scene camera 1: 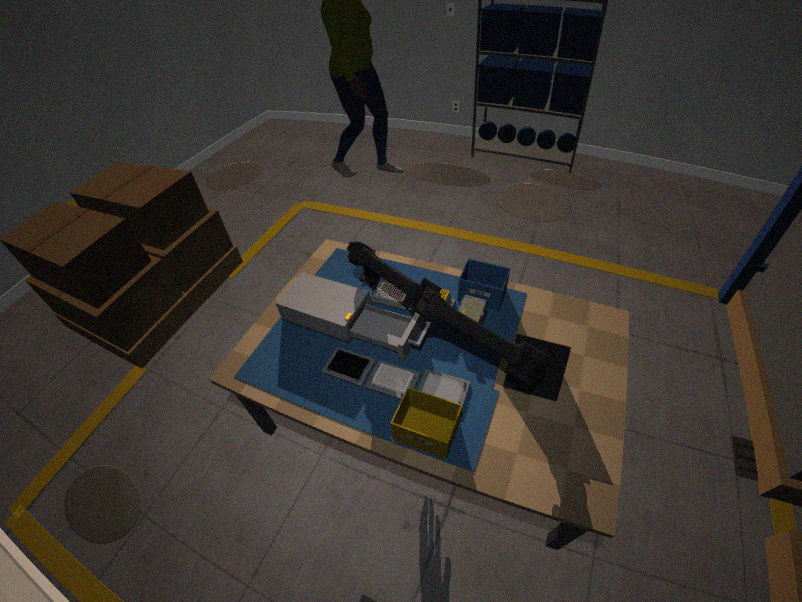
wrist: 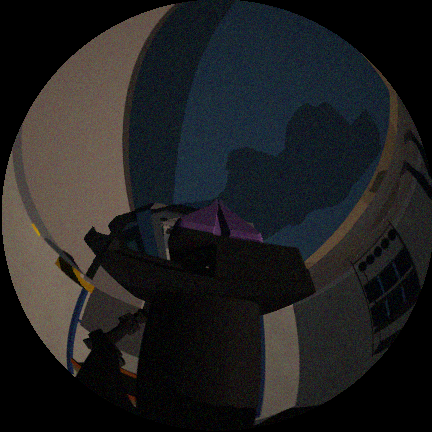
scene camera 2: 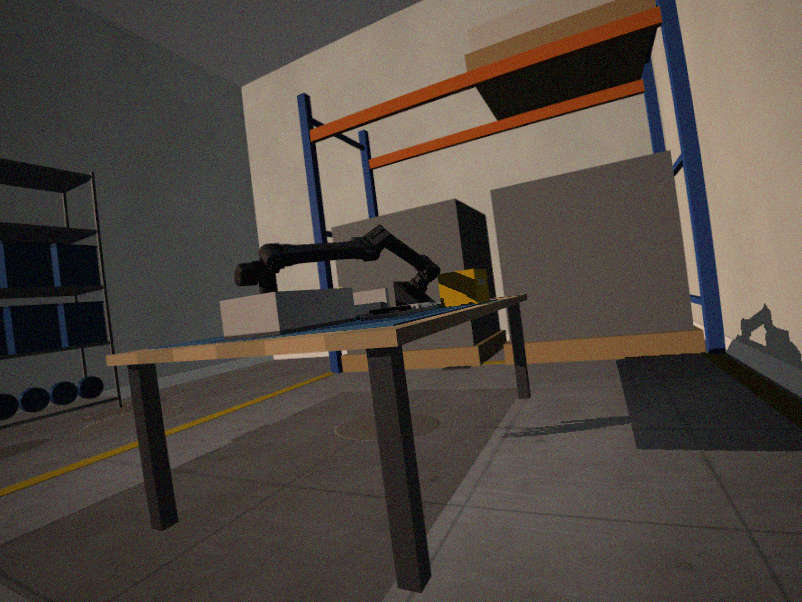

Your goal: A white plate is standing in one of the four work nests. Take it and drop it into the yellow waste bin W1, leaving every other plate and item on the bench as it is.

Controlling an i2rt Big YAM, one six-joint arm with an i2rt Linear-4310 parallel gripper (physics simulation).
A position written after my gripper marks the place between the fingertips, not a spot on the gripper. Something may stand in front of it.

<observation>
In view: my gripper (wrist: 216, 204), a white plate (scene camera 1: 391, 378) and a black plate (scene camera 1: 345, 363).
The wrist view misses the black plate, which is hidden by a grey box.
</observation>
